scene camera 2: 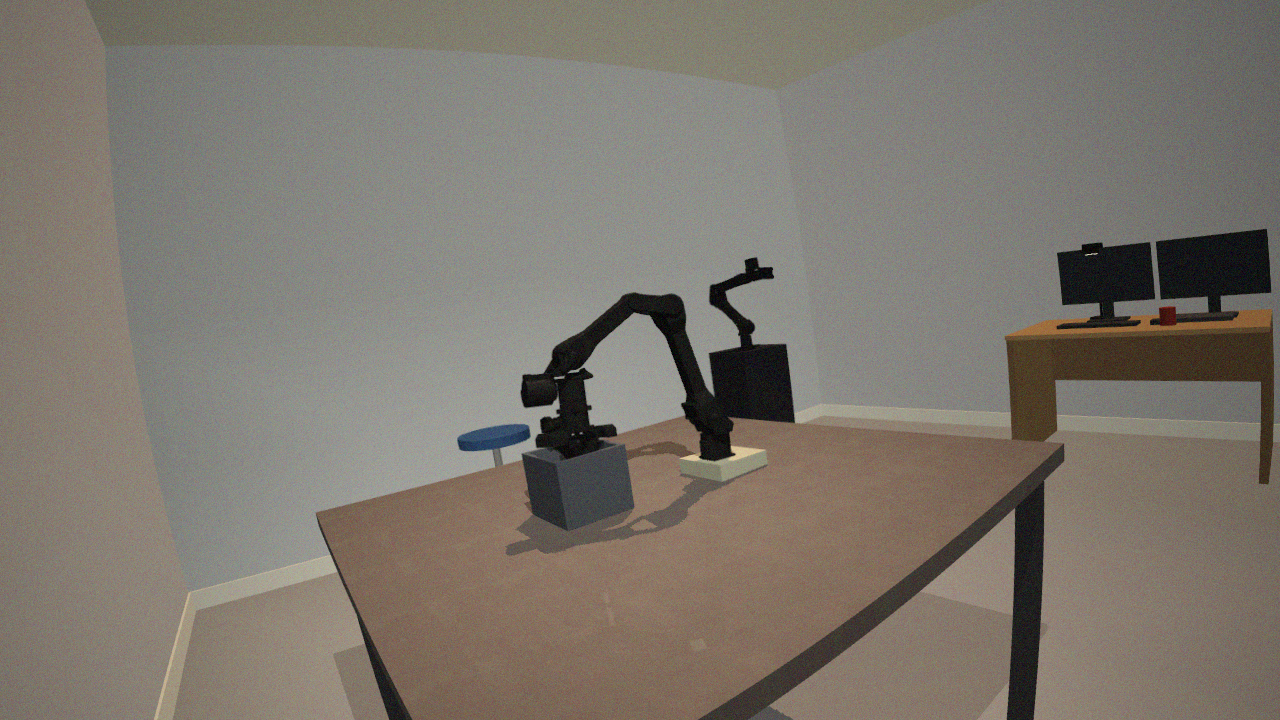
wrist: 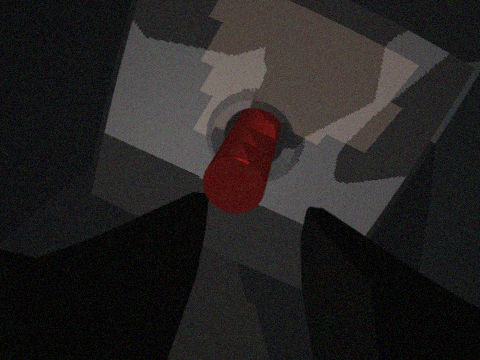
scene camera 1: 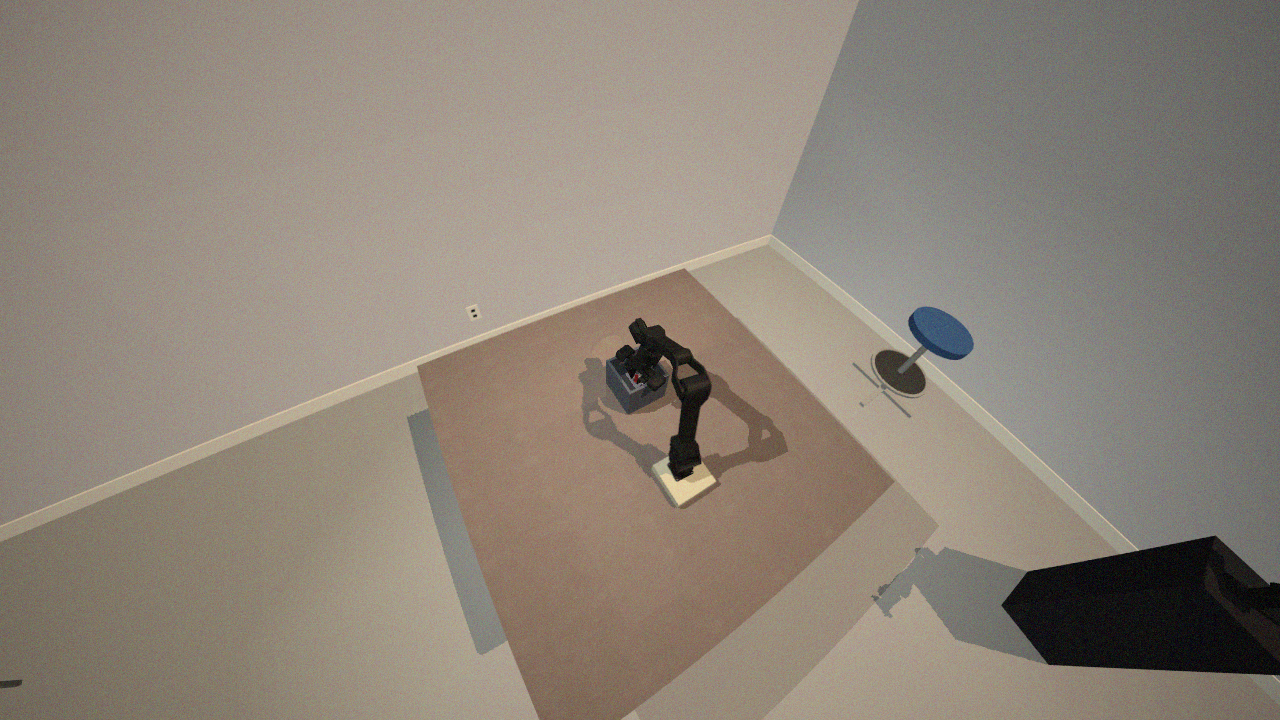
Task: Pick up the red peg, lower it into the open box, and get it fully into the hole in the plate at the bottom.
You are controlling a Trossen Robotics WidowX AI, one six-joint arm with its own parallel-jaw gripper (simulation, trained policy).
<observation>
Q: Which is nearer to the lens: the red peg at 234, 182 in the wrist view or the grey box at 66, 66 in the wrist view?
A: The red peg.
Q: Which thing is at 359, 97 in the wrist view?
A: A plate.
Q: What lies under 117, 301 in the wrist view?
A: The gripper.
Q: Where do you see a grey box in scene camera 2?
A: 571, 493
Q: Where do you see a grey box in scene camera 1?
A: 631, 401
</observation>
